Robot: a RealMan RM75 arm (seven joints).
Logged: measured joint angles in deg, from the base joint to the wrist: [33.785, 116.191, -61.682, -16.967, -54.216, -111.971, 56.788]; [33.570, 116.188, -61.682, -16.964, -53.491, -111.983, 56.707]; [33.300, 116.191, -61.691, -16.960, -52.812, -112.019, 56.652]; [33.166, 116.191, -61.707, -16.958, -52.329, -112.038, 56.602]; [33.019, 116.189, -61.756, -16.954, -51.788, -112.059, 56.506]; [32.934, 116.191, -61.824, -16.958, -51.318, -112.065, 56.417]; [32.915, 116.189, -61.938, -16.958, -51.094, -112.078, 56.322]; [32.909, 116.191, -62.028, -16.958, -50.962, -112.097, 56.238]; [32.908, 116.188, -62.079, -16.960, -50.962, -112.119, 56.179]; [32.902, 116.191, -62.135, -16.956, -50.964, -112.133, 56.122]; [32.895, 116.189, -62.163, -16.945, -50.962, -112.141, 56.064]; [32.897, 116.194, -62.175, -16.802, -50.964, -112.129, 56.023]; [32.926, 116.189, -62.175, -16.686, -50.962, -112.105, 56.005]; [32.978, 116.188, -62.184, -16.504, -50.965, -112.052, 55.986]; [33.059, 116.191, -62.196, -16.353, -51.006, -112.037, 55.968]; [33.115, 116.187, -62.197, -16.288, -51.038, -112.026, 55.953]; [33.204, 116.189, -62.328, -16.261, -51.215, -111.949, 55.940]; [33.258, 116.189, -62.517, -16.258, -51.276, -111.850, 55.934]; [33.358, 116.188, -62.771, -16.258, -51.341, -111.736, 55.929]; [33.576, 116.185, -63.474, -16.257, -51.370, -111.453, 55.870]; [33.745, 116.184, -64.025, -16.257, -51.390, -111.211, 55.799]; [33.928, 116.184, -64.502, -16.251, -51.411, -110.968, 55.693]
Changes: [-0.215, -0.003, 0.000, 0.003, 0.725, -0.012, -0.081]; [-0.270, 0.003, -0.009, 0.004, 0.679, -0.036, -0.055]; [-0.134, 0.000, -0.016, 0.002, 0.483, -0.019, -0.050]; [-0.147, -0.002, -0.049, 0.004, 0.541, -0.021, -0.096]; [-0.085, 0.002, -0.068, -0.004, 0.470, -0.006, -0.089]; [-0.019, -0.002, -0.114, 0.000, 0.224, -0.013, -0.095]; [-0.006, 0.002, -0.090, 0.000, 0.132, -0.019, -0.084]; [-0.001, -0.003, -0.051, -0.002, 0.000, -0.022, -0.059]; [-0.006, 0.003, -0.056, 0.004, -0.002, -0.014, -0.057]; [-0.007, -0.002, -0.028, 0.011, 0.002, -0.008, -0.058]; [0.002, 0.005, -0.012, 0.143, -0.002, 0.012, -0.041]; [0.029, -0.005, 0.000, 0.116, 0.002, 0.024, -0.018]; [0.052, -0.001, -0.009, 0.182, -0.003, 0.053, -0.019]; [0.081, 0.003, -0.012, 0.151, -0.041, 0.015, -0.018]; [0.056, -0.004, -0.001, 0.065, -0.032, 0.011, -0.015]; [0.089, 0.002, -0.131, 0.027, -0.177, 0.077, -0.013]; [0.054, 0.000, -0.189, 0.003, -0.061, 0.099, -0.006]; [0.100, -0.001, -0.254, 0.000, -0.065, 0.114, -0.005]; [0.218, -0.003, -0.703, 0.001, -0.029, 0.283, -0.059]; [0.169, -0.001, -0.551, 0.000, -0.020, 0.242, -0.071]; [0.183, 0.000, -0.477, 0.006, -0.021, 0.243, -0.106]
